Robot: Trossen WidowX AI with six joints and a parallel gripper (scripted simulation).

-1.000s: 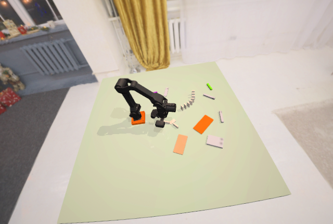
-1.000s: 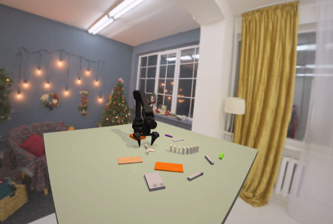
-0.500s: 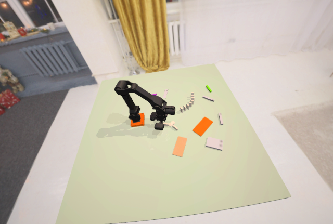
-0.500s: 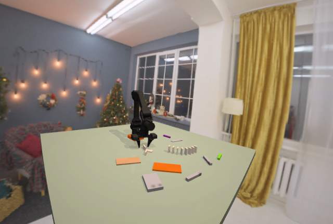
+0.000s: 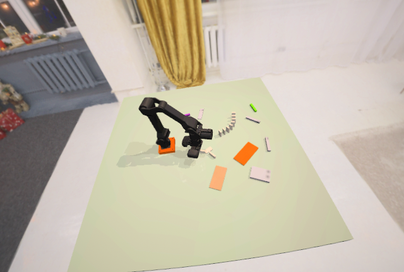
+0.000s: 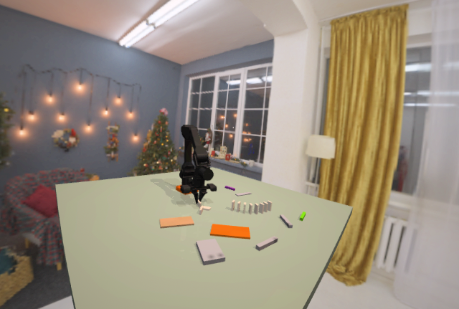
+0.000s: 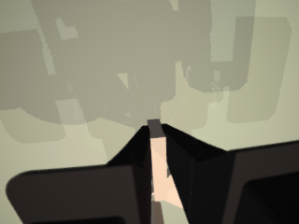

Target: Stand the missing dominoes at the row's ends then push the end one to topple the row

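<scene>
The purple stick lies 35 cm to the left of my gripper tip and 3 cm behind it. Also, from my gripper tip: pale grey block 31 cm ahead, 25 cm to the right; orange plate 28 cm ahead, 10 cm to the right; peach plate 20 cm to the right, 8 cm ahead.
</scene>
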